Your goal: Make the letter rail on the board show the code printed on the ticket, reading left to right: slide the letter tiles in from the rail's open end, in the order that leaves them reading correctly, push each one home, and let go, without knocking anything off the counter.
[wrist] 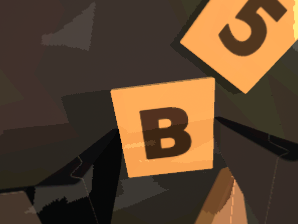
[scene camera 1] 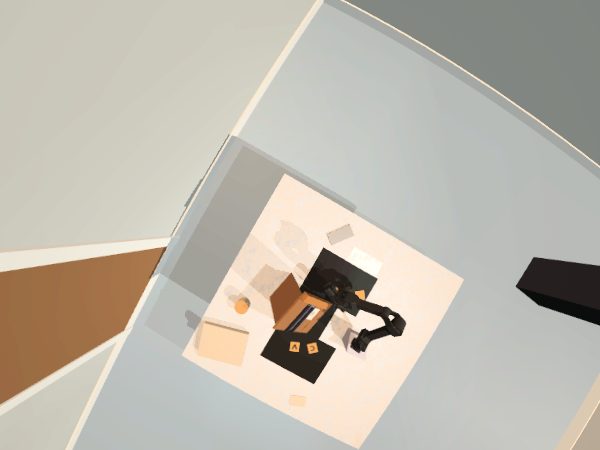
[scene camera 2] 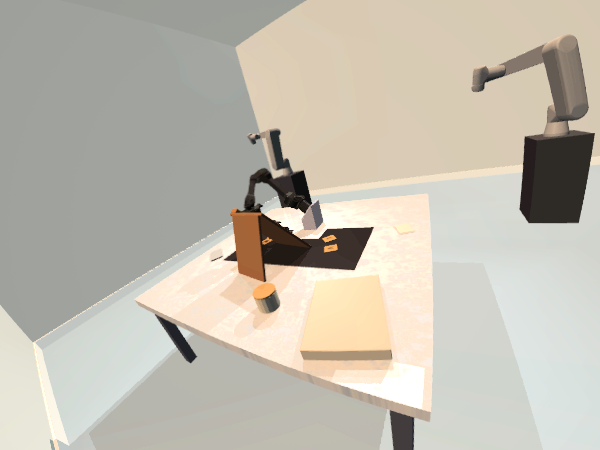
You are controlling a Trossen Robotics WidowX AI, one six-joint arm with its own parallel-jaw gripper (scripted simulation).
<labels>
The same spot on a black mat: (wrist: 65, 65) is (scene camera 1: 333, 279).
</labels>
